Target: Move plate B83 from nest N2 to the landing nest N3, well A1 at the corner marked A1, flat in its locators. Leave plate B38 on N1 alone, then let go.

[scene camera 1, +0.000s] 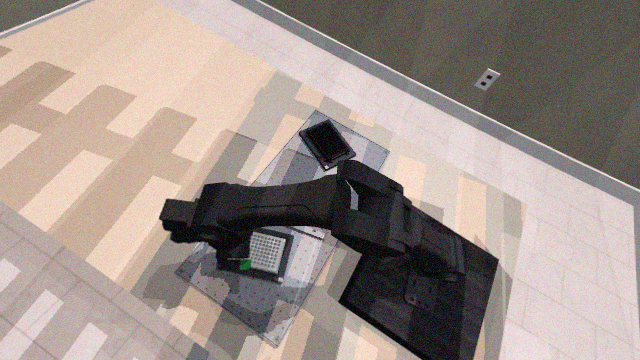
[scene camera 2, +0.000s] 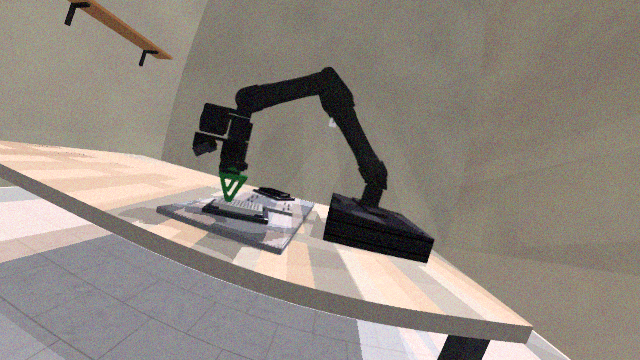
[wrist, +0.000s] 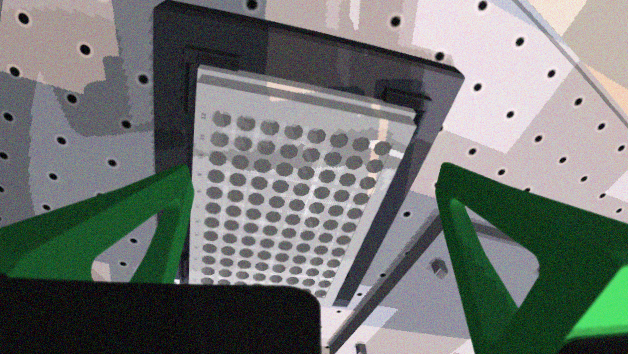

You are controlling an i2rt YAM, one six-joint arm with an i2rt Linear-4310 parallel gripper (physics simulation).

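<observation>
A white well plate (scene camera 1: 268, 251) (scene camera 2: 245, 206) (wrist: 280, 200) sits in a black nest (scene camera 1: 288, 255) (scene camera 2: 235, 215) (wrist: 310, 50). My gripper (scene camera 1: 245, 264) (scene camera 2: 229, 198) (wrist: 314, 177) is open and empty, low over this plate. In the wrist view its left fingertip appears right at the plate's left edge, while the right one stands well out beyond the right edge. A light nest with pegs (scene camera 1: 314, 232) (wrist: 395, 277) lies beside the black nest, partly hidden by the arm. A black plate (scene camera 1: 327, 140) (scene camera 2: 274, 193) sits in another dark nest at the far end. No plate or nest number is readable.
All nests stand on a grey perforated board (scene camera 1: 255, 315) (scene camera 2: 280, 245) (wrist: 500, 120). The robot's black base (scene camera 1: 390, 310) (scene camera 2: 377, 235) stands beside it. The arm crosses above the board's middle. A wooden wall shelf (scene camera 2: 125, 30) hangs at the upper left in scene camera 2.
</observation>
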